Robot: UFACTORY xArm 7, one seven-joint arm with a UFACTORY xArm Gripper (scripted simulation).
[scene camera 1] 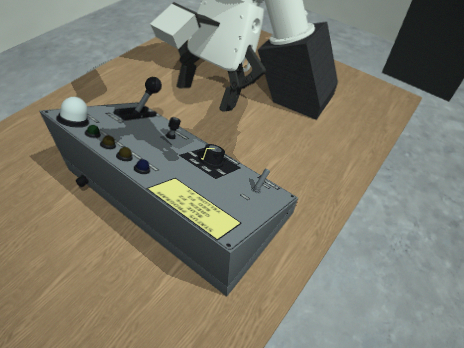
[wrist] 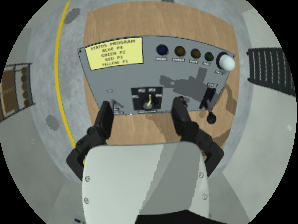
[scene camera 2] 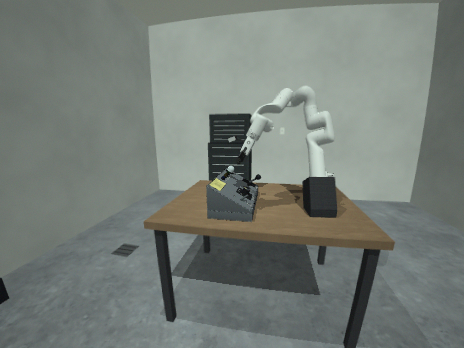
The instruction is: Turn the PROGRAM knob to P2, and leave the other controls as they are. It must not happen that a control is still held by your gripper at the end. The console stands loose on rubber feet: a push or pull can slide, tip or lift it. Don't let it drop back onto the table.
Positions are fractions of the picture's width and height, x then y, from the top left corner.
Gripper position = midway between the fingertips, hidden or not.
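Scene camera 1 shows the gripper (scene camera 1: 0.44,0.28), while a grey console (scene camera 2: 0.48,0.56) is visible in scene camera 2. The wrist view takes in the console (wrist: 0.51,0.31) together with the gripper (wrist: 0.47,0.48).
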